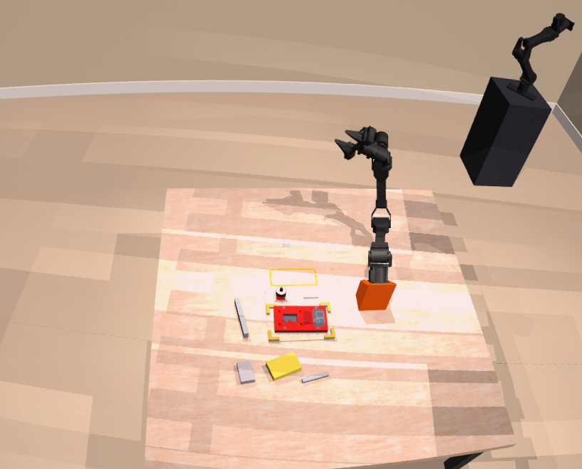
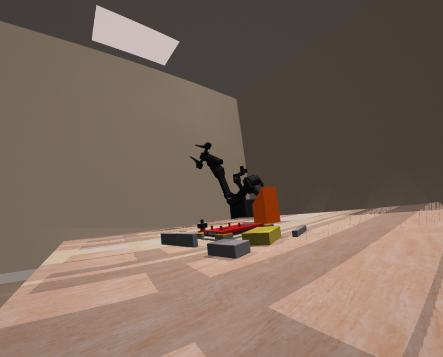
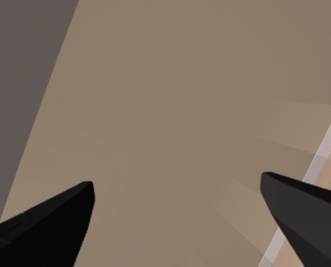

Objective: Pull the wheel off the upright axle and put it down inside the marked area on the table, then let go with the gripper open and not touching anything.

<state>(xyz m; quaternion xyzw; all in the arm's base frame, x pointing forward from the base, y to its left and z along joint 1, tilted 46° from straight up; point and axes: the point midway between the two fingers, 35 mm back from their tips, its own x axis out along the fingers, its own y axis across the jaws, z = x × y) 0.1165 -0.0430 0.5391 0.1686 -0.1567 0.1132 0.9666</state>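
Now: gripper tip 210 mm short of the wheel, 390 mm to the right of it and 460 mm above it. Round my gripper tip: grey block (360 mm ahead, 710 mm to the left, 480 mm below); mount (210 mm ahead, 380 mm to the left, 460 mm below); yellow block (220 mm ahead, 690 mm to the left, 480 mm below).
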